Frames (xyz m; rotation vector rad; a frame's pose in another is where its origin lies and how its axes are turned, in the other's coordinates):
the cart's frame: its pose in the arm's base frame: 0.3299 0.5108 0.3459 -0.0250 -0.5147 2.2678
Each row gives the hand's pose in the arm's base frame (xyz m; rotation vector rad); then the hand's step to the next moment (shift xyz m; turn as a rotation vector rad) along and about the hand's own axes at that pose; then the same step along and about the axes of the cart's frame.
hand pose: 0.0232 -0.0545 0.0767 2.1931 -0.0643 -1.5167
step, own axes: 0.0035 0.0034 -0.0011 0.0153 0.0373 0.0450
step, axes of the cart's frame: -0.0049 0.0005 -0.0005 -0.0219 0.0546 0.0137
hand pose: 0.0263 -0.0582 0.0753 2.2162 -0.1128 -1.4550
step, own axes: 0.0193 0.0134 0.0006 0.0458 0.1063 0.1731
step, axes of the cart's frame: -0.0216 0.0076 -0.0051 -0.0499 0.1988 0.0369
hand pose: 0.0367 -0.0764 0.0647 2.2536 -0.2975 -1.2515
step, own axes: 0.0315 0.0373 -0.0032 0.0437 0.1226 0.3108
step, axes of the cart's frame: -0.0465 0.0107 0.0110 -0.0212 0.3344 0.0353
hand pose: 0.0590 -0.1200 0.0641 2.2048 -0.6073 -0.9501
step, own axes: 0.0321 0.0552 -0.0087 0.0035 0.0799 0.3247
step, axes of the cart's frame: -0.0471 0.0088 0.0430 0.0311 0.3329 0.0053
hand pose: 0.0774 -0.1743 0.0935 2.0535 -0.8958 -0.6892
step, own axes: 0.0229 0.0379 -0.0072 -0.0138 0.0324 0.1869
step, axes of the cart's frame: -0.0219 0.0037 0.0390 0.0331 0.1870 -0.0105
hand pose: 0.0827 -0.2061 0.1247 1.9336 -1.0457 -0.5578
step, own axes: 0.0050 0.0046 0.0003 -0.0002 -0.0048 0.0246
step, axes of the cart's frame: -0.0038 0.0017 0.0054 0.0007 0.0231 -0.0097
